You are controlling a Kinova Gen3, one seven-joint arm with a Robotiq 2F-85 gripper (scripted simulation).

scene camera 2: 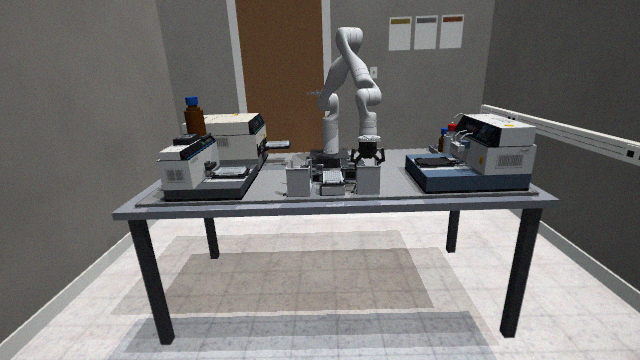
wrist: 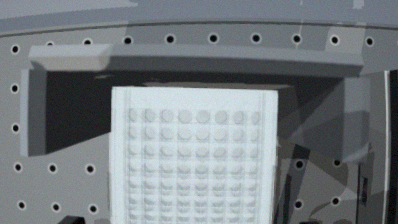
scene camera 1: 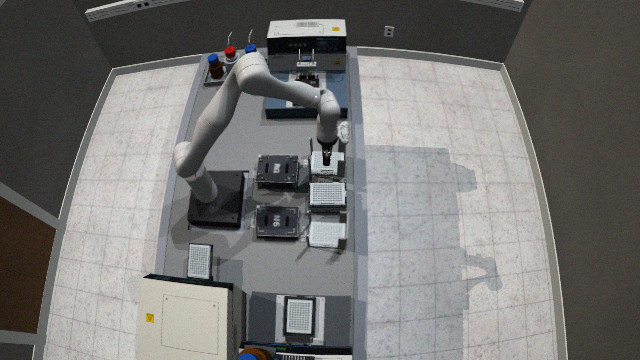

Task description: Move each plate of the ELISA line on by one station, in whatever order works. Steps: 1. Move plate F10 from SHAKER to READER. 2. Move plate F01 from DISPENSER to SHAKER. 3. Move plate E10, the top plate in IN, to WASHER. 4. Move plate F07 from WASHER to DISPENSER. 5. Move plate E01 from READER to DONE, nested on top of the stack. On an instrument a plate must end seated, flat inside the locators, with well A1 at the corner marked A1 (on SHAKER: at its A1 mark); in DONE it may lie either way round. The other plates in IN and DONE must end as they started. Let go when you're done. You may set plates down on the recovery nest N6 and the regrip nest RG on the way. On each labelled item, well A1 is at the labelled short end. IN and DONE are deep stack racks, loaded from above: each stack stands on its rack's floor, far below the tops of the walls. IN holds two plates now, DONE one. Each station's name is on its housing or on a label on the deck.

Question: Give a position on a white well plate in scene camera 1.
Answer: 320, 193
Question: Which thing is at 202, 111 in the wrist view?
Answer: A white well plate.
